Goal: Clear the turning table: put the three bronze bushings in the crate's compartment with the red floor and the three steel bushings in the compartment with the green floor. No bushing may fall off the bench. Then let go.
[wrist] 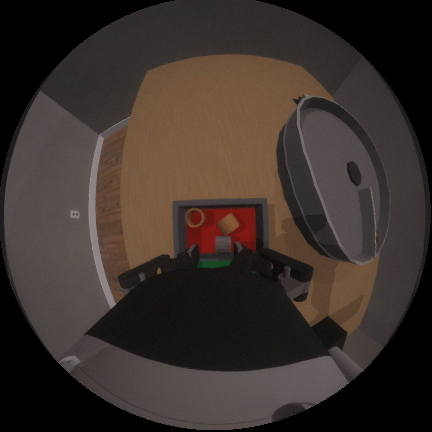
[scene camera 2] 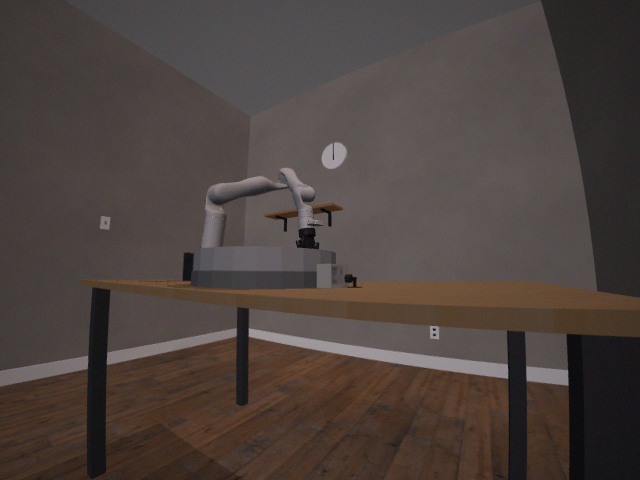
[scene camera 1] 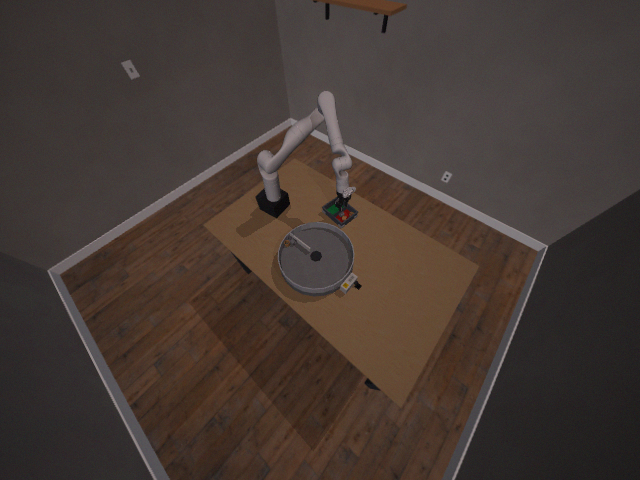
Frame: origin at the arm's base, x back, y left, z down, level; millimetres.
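Seen in the pictures: gripper, fingertip midpoint: (wrist: 215, 249) (scene camera 1: 343, 208); arm's base, origin of the base link: (scene camera 1: 273, 196).
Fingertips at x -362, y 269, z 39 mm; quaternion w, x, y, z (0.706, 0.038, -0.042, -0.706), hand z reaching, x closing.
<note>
Pixels of each thing's middle, then the offset from my fingertips to it. "spot": a spot on its surface instead.
- crate, body centre: (wrist: 220, 256) (scene camera 1: 339, 211) dx +23, dy -5, dz +51 mm
- red-floored compartment, surface spot: (wrist: 247, 215) spot: dx -44, dy -59, dz +70 mm
- green-floored compartment, surface spot: (wrist: 215, 264) spot: dx +43, dy +6, dz +70 mm
- steel bushing, body centre: (wrist: 222, 244) dx +3, dy -9, dz +54 mm
- turning table, body centre: (wrist: 352, 173) (scene camera 1: 316, 256) dx -122, dy -351, dz +24 mm
- pale bar, surface spot: (wrist: 367, 215) (scene camera 1: 302, 243) spot: dx -16, dy -357, dz +1 mm
- white control box, body centre: (scene camera 2: 334, 275) (scene camera 1: 348, 283) dx -355, dy -329, dz +47 mm
The crate (scene camera 1: 330, 218) (wrist: 220, 202) has a red-floored compartment (wrist: 247, 215) and a green-floored compartment (scene camera 1: 333, 209) (wrist: 215, 264), the latter mostly hidden by my gripper in the wrist view. On the red floor, one bronze bushing (wrist: 195, 218) stands upright, another bronze bushing (wrist: 228, 224) lies on its side, and a steel bushing (wrist: 223, 244) lies near the divider. My gripper (scene camera 1: 341, 206) (wrist: 215, 249) is partly open and points down over the crate, its fingertips either side of the steel bushing's near end, without gripping it. A bronze bushing (scene camera 1: 287, 243) (wrist: 377, 239) is on the turning table (scene camera 1: 325, 268) (wrist: 330, 150), with small grey shapes beside it.
A pale bar (scene camera 1: 300, 242) (wrist: 367, 215) crosses part of the turning table, inside its raised rim. A white control box (scene camera 1: 348, 283) (scene camera 2: 330, 275) stands against its outer wall. The black arm base (scene camera 1: 272, 202) stands left of the crate. In scene camera 2 the turning table hides the crate.
</note>
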